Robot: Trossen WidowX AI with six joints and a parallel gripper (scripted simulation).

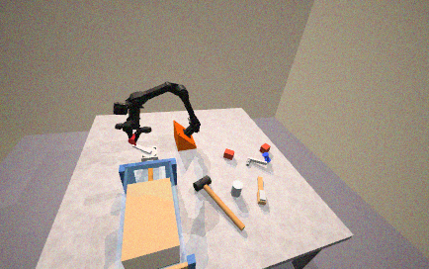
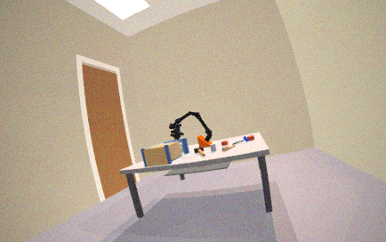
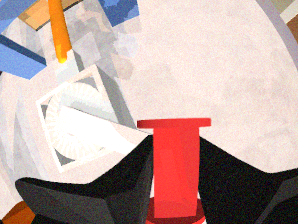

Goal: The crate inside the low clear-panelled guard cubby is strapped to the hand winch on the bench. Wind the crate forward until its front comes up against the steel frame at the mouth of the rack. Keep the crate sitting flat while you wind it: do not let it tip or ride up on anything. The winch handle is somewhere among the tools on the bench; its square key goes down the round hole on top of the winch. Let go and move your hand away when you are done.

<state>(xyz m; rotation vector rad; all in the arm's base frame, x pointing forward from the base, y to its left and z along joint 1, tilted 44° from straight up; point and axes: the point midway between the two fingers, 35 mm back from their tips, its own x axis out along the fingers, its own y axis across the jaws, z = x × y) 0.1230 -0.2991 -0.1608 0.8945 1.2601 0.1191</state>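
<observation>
Now: gripper tip 10 mm short of the red-handled winch handle, 30 mm to the right of it and 30 mm above it. The rest, counted from my gripper tip: red grip: 10 mm behind, 10 mm to the left; then frame: 210 mm ahead, 80 mm to the left, 30 mm below; then grey hand winch: 30 mm ahead, 70 mm to the left, 100 mm below.
</observation>
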